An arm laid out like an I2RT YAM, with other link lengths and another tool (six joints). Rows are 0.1 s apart.
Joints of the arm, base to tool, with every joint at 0 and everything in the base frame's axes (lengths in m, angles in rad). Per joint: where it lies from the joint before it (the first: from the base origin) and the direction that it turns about. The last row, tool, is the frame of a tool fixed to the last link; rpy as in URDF.
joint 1: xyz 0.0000 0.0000 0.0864 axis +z
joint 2: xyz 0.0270 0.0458 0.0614 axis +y
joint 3: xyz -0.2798 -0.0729 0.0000 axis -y
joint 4: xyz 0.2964 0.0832 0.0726 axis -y
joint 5: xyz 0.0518 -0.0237 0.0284 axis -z
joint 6: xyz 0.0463 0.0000 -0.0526 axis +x
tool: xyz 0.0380 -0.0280 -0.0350 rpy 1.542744 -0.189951 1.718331
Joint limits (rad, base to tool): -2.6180..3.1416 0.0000..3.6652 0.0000..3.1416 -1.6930..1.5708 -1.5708..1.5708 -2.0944..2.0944
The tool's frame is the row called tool.
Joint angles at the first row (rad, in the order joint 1, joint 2, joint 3, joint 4, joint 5, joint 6):
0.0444 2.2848 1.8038 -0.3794 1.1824 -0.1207
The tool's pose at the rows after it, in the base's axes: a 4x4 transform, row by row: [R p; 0 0 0 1], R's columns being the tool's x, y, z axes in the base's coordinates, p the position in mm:
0.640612 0.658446 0.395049 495.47; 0.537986 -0.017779 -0.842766 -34.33; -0.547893 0.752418 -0.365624 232.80; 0 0 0 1
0.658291 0.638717 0.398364 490.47; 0.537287 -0.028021 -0.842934 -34.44; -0.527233 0.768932 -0.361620 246.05; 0 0 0 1
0.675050 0.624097 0.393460 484.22; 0.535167 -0.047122 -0.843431 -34.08; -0.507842 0.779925 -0.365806 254.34; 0 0 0 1
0.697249 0.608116 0.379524 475.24; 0.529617 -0.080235 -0.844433 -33.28; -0.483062 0.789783 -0.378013 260.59; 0 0 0 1
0.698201 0.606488 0.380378 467.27; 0.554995 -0.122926 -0.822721 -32.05; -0.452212 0.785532 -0.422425 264.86; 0 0 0 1
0.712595 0.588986 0.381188 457.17; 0.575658 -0.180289 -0.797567 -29.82; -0.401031 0.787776 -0.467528 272.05; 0 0 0 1
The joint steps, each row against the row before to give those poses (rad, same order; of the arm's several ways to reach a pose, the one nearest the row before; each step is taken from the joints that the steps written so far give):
0.0016 -0.0553 0.0000 -0.0294 -0.0031 0.0549
-0.0004 -0.0305 0.0000 -0.0267 0.0000 0.0240
0.0000 -0.0221 0.0000 -0.0484 -0.0004 0.0489
0.0000 -0.0206 0.0000 -0.0809 -0.0015 0.0862
-0.0004 -0.0214 0.0000 -0.0873 -0.0442 0.0770
0.0000 -0.0301 0.0000 -0.0924 -0.0492 0.0954

